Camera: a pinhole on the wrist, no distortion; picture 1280 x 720 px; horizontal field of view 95.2 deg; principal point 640.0 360.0 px. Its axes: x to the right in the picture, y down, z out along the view. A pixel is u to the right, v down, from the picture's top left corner.
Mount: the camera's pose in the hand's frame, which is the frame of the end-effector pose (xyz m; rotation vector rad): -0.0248 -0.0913 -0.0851 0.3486 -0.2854 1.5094
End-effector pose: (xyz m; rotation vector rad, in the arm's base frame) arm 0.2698 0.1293 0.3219 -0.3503 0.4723 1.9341
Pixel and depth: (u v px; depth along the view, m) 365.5 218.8 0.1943
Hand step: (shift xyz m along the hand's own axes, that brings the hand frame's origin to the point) 0.0242 -0.2533 0.0551
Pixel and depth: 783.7 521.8 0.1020
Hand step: -0.0486 -0.1078 0.0197
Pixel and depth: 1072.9 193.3 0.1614
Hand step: 0.0317 -0.0467 0.1080
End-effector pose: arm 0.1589 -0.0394 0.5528 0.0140 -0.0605 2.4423
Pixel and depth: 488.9 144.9 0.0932
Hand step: 0.0113 -0.1513 -0.0107
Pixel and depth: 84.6 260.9 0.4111
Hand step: 0.0404 -0.6146 0.1349
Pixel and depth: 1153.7 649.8 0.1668
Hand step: -0.0955 -0.0203 0.1297
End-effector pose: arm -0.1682 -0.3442 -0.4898 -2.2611 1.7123 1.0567
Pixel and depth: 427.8 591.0 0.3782
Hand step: -0.1682 -0.3627 0.2149
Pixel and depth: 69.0 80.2 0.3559
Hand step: 0.1411 -0.5562 0.0965
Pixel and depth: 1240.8 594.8 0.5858
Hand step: -0.2142 0.2365 0.7010
